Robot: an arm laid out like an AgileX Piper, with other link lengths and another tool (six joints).
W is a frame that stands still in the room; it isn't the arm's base.
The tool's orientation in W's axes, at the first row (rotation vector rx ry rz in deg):
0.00 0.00 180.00
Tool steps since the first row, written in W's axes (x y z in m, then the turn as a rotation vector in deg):
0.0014 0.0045 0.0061 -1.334 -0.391 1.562
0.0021 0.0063 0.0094 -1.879 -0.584 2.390
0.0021 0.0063 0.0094 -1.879 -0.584 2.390
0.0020 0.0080 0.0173 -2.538 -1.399 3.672
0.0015 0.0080 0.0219 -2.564 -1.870 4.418
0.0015 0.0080 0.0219 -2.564 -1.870 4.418
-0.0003 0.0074 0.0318 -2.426 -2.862 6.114
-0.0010 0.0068 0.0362 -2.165 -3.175 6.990
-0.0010 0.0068 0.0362 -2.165 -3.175 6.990
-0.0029 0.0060 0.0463 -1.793 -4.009 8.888
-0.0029 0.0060 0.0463 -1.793 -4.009 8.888
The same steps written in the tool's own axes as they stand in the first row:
-0.0014 -0.0045 0.0061 1.334 0.391 1.562
-0.0021 -0.0063 0.0094 1.879 0.584 2.390
-0.0021 -0.0063 0.0094 1.879 0.584 2.390
-0.0020 -0.0080 0.0173 2.538 1.399 3.672
-0.0015 -0.0080 0.0219 2.564 1.870 4.418
-0.0015 -0.0080 0.0219 2.564 1.870 4.418
0.0003 -0.0074 0.0318 2.426 2.862 6.114
0.0010 -0.0068 0.0362 2.165 3.175 6.990
0.0010 -0.0068 0.0362 2.165 3.175 6.990
0.0029 -0.0060 0.0463 1.793 4.009 8.888
0.0029 -0.0060 0.0463 1.793 4.009 8.888

